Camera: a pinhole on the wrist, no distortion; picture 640 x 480 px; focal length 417.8 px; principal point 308.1 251.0 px. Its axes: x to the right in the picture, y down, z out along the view. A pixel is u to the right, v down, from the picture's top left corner.
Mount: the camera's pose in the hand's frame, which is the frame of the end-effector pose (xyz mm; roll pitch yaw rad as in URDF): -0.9 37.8 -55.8 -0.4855 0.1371 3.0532
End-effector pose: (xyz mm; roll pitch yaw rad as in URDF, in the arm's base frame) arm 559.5 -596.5 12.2 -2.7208 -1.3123 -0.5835
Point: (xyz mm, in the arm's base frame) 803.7 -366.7 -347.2
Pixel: 531 326
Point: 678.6 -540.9 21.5
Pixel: 177 310
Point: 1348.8 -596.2 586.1
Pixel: outside the picture
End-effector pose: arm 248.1 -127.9 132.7 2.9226 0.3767 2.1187
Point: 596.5 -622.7 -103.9
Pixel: 603 147
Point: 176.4 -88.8 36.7
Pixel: outside the picture
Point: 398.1 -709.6 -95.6
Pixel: 563 303
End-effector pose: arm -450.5 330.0 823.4 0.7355 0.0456 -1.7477
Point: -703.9 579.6 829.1
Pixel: 468 382
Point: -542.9 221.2 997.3
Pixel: outside the picture
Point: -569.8 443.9 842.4
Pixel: 419 335
